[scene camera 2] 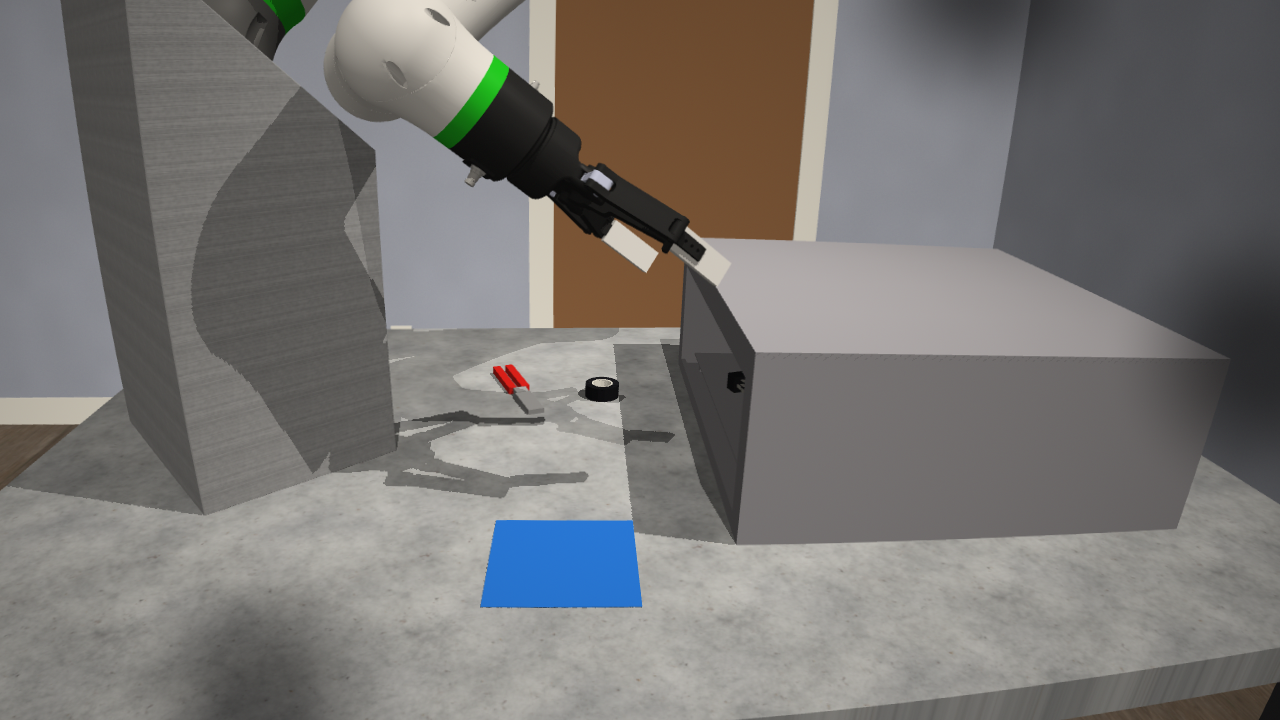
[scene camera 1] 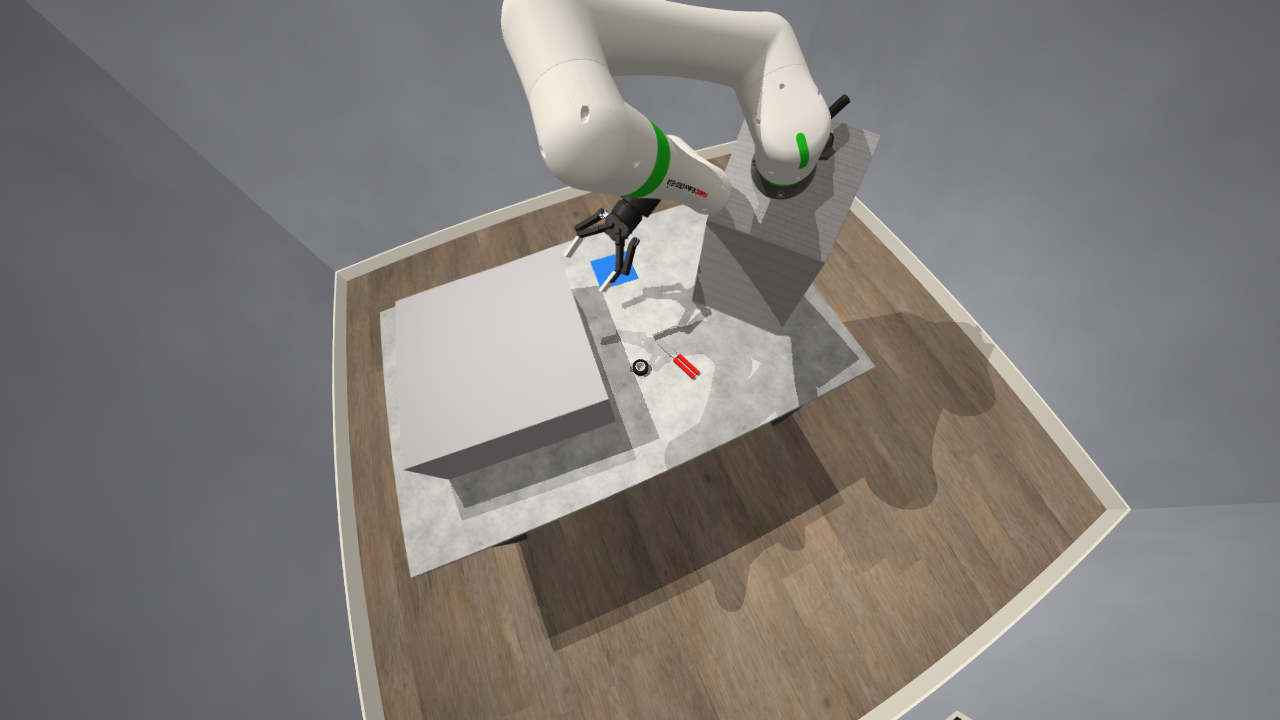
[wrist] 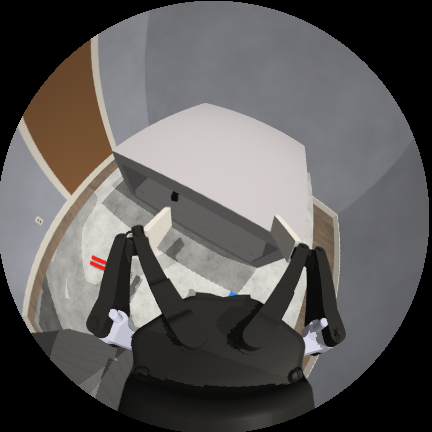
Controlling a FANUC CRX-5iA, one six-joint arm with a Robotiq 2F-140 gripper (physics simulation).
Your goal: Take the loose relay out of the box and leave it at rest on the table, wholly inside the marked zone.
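Note:
The grey box stands on the table, its open side facing the robot's pedestal. A small black piece, seemingly the relay, shows inside through the opening; how it rests is unclear. In scene camera 1 the box top hides it. The blue marked zone lies flat on the table outside the opening, near one front corner. My gripper is wide open and empty, tilted towards the box, high by the top edge of its opening.
A black tape roll and a red-handled tool lie on the table between the box and the grey pedestal. The box's roof overhangs its interior.

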